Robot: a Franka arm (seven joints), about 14 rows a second.
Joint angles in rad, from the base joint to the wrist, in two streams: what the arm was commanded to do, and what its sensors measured. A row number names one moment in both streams.
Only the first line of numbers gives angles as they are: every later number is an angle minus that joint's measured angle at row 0.
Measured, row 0:
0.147, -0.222, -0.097, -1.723, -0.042, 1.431, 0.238
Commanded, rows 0 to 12:
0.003, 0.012, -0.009, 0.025, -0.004, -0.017, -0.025
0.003, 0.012, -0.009, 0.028, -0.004, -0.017, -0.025
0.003, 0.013, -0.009, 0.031, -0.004, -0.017, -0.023
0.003, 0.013, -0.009, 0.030, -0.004, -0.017, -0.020
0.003, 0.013, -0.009, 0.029, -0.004, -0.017, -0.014
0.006, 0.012, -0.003, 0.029, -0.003, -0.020, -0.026
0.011, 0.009, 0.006, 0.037, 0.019, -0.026, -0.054
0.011, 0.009, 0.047, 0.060, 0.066, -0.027, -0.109
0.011, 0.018, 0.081, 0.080, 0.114, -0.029, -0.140
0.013, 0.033, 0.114, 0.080, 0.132, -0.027, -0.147
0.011, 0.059, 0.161, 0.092, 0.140, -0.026, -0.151
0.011, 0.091, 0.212, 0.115, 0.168, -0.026, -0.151
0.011, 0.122, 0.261, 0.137, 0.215, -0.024, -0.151
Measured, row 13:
0.010, 0.032, 0.190, 0.056, 0.157, -0.002, -0.120
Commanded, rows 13 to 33:
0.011, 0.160, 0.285, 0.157, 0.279, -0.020, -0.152
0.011, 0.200, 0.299, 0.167, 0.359, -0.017, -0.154
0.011, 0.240, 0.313, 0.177, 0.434, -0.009, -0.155
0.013, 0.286, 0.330, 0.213, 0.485, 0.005, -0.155
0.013, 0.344, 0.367, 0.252, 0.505, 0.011, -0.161
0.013, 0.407, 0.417, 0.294, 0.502, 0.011, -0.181
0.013, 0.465, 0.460, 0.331, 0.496, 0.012, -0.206
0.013, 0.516, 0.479, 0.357, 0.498, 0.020, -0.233
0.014, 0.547, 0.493, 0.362, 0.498, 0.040, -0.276
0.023, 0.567, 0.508, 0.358, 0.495, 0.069, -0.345
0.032, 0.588, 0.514, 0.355, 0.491, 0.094, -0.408
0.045, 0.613, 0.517, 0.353, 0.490, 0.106, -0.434
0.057, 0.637, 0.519, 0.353, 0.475, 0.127, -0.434
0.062, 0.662, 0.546, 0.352, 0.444, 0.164, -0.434
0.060, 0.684, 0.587, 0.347, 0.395, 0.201, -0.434
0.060, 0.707, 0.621, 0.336, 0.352, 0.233, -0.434
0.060, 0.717, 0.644, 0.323, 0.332, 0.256, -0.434
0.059, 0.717, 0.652, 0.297, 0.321, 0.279, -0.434
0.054, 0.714, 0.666, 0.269, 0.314, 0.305, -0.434
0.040, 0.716, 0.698, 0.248, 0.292, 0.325, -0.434
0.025, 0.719, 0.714, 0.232, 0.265, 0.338, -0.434
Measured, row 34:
0.059, 0.725, 0.672, 0.271, 0.308, 0.303, -0.420
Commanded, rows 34 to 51:
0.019, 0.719, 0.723, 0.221, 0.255, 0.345, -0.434
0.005, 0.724, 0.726, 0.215, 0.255, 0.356, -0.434
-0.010, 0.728, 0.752, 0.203, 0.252, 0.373, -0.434
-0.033, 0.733, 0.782, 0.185, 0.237, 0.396, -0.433
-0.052, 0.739, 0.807, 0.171, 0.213, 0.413, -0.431
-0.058, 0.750, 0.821, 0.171, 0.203, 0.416, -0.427
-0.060, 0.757, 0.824, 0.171, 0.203, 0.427, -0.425
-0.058, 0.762, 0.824, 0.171, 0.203, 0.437, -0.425
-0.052, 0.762, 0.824, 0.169, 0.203, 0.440, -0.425
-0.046, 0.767, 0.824, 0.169, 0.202, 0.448, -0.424
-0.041, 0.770, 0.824, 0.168, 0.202, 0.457, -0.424
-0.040, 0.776, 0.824, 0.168, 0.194, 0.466, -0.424
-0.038, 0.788, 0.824, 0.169, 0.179, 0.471, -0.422
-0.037, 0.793, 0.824, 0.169, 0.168, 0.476, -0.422
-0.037, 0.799, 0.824, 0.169, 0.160, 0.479, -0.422
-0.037, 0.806, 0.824, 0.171, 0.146, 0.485, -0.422
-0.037, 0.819, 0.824, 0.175, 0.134, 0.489, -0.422
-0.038, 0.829, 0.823, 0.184, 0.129, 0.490, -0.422
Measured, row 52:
-0.035, 0.796, 0.814, 0.166, 0.175, 0.468, -0.420
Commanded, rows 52 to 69:
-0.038, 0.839, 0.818, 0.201, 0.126, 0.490, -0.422
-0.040, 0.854, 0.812, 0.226, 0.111, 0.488, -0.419
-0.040, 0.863, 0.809, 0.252, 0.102, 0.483, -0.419
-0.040, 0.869, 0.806, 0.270, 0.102, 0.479, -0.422
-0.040, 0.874, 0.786, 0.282, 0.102, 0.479, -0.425
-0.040, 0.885, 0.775, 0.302, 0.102, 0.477, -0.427
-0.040, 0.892, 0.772, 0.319, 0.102, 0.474, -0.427
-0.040, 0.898, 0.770, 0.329, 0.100, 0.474, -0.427
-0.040, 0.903, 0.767, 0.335, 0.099, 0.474, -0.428
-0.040, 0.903, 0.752, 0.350, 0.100, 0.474, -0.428
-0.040, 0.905, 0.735, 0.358, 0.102, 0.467, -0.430
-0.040, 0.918, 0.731, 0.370, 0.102, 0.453, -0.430
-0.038, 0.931, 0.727, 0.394, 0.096, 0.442, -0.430
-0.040, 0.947, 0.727, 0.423, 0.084, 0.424, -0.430
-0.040, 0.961, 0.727, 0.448, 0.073, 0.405, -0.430
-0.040, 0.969, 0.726, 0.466, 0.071, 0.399, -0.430
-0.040, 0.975, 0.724, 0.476, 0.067, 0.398, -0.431
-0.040, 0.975, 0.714, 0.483, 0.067, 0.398, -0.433
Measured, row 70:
-0.050, 0.939, 0.723, 0.413, 0.098, 0.426, -0.420
